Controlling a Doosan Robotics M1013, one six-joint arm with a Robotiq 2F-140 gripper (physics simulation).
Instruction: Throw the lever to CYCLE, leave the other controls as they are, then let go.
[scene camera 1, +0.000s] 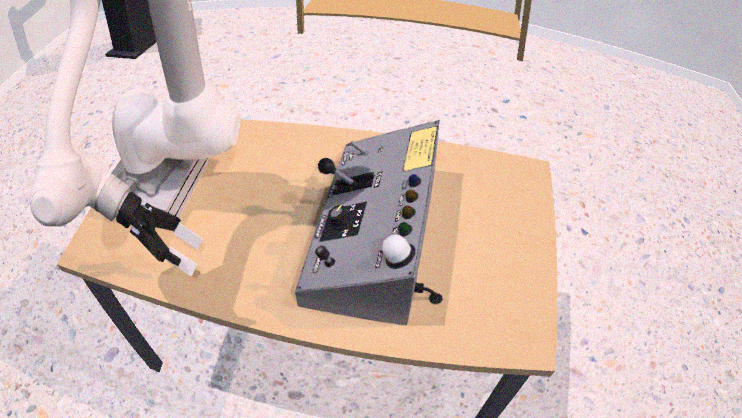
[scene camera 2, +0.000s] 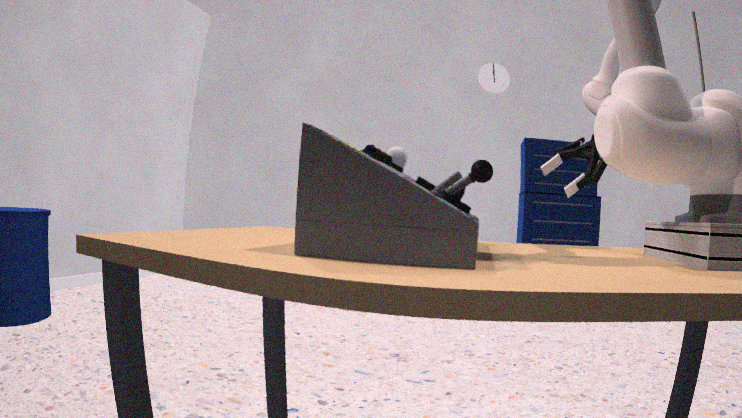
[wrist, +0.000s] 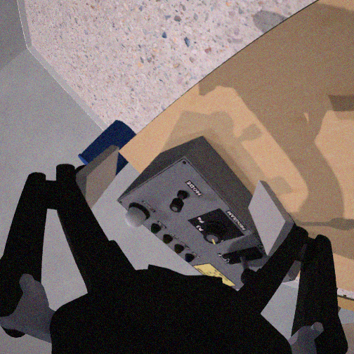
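Where they show: gripper, fingertip midpoint: (scene camera 1: 197, 256) (scene camera 2: 553, 181); arm's base at its link origin: (scene camera 1: 149, 169) (scene camera 2: 723, 223).
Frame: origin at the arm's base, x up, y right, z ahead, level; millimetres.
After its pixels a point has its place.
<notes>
The lever (scene camera 1: 342, 175) @[x 45, y -128, z 581 mm] (scene camera 2: 465, 181) @[x 45, y -136, z 568 mm] (wrist: 244, 263), a grey shaft with a black ball knob, stands in a black slot on the sloped grey console (scene camera 1: 382, 210) @[x 59, y -43, z 711 mm] (scene camera 2: 384, 223) @[x -27, y -333, z 631 mm] (wrist: 202, 202). It leans toward the console's low front edge, on the arm's side. A small label (scene camera 1: 378, 179) @[x 44, y -146, z 664 mm] sits at the slot's far end; its text is too small to read surely. My gripper (scene camera 1: 195, 257) @[x 86, y 251, z 400 mm] (scene camera 2: 555, 180) @[x 86, y 251, z 400 mm] (wrist: 186, 178) is open and empty, above the table and well apart from the lever, on the console's low side. In the wrist view the ball knob is close to the right finger's linkage and partly dark against it.
Other controls on the console are the program knob (scene camera 1: 336, 212) @[x 45, y -14, z 615 mm] (wrist: 212, 237), mode switch (scene camera 1: 324, 254) @[x 52, y 110, z 641 mm] (wrist: 178, 201), white mushroom button (scene camera 1: 396, 249) @[x 130, y 104, z 791 mm] (wrist: 135, 215), several coloured buttons and a thin toggle (scene camera 1: 358, 147) @[x 36, y -248, z 573 mm]. A black cable piece (scene camera 1: 435, 297) @[x -72, y 49, z 876 mm] sticks out behind. The console stands on the wooden table (scene camera 1: 508, 233) @[x -80, y -210, z 1004 mm].
</notes>
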